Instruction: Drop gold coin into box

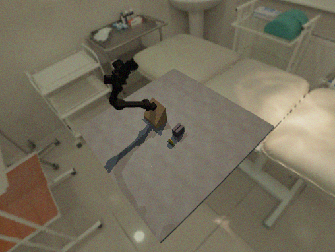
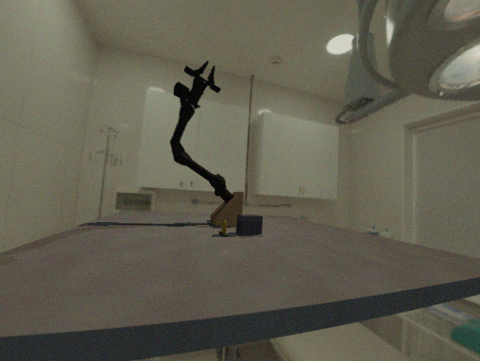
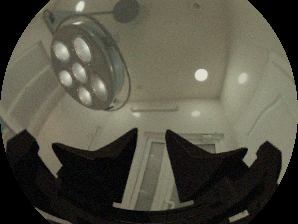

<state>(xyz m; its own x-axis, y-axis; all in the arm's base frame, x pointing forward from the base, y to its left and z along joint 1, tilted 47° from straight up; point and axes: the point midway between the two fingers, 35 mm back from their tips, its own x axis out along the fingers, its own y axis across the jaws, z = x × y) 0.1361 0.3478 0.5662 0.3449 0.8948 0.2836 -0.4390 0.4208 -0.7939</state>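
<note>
Now: gripper tip 75 cm above the gold coin, 13 cm short of it and 10 cm to the right of it.
</note>
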